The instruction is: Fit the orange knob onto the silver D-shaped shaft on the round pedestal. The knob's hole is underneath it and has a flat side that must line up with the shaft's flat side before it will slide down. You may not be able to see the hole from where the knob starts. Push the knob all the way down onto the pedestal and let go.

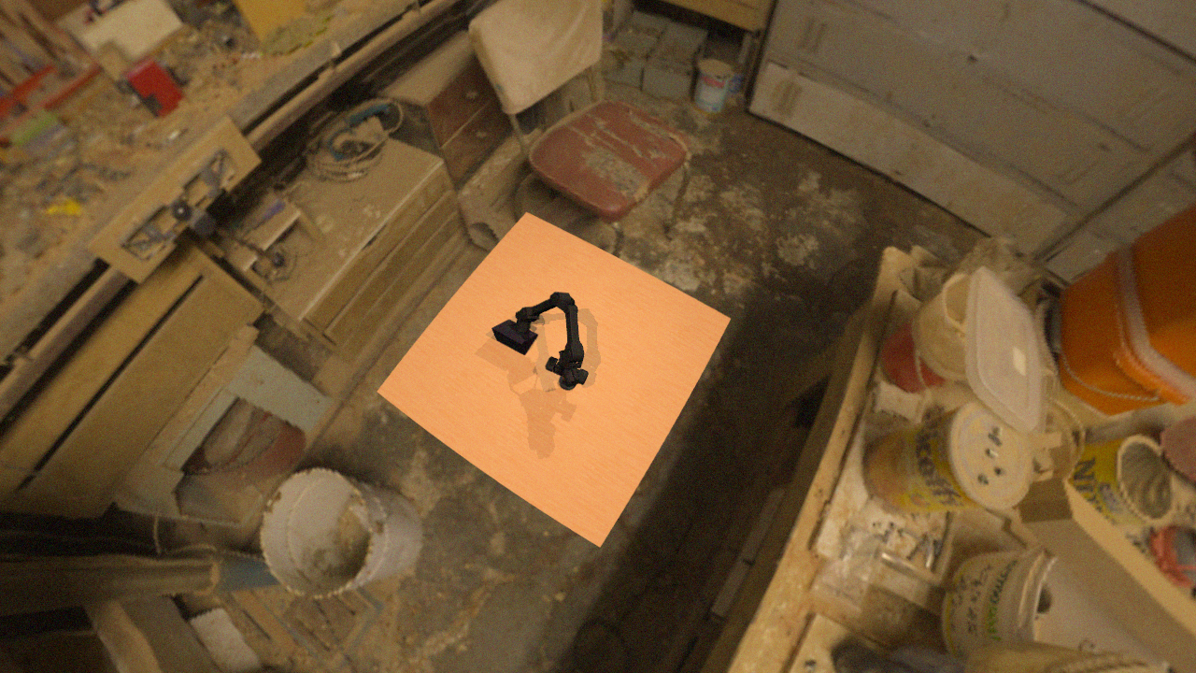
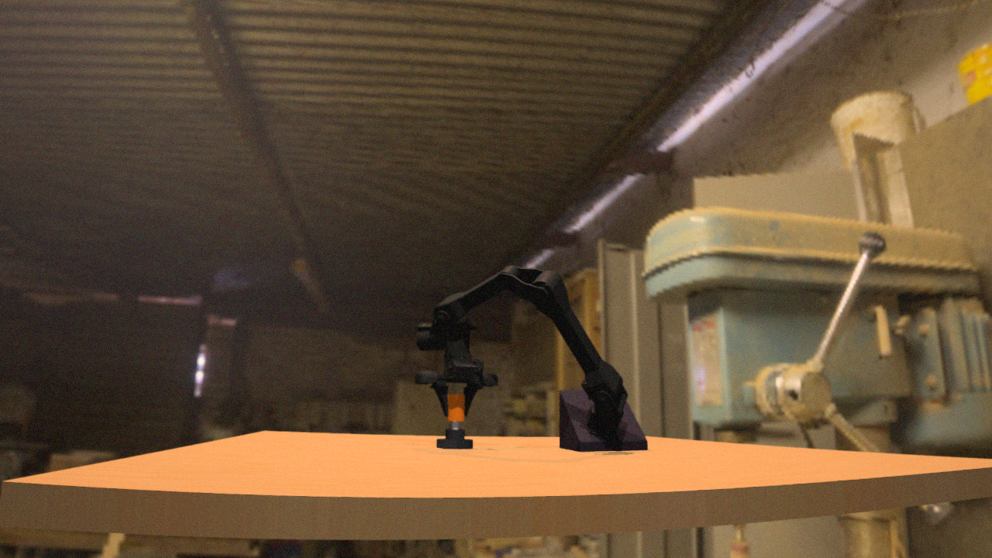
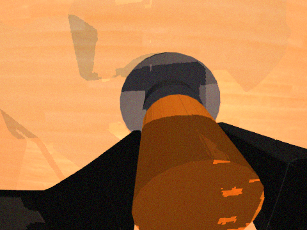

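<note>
The orange knob lies 3 cm above my gripper tip. The rest, counted from my gripper tip: round pedestal: 4 cm below.
</note>
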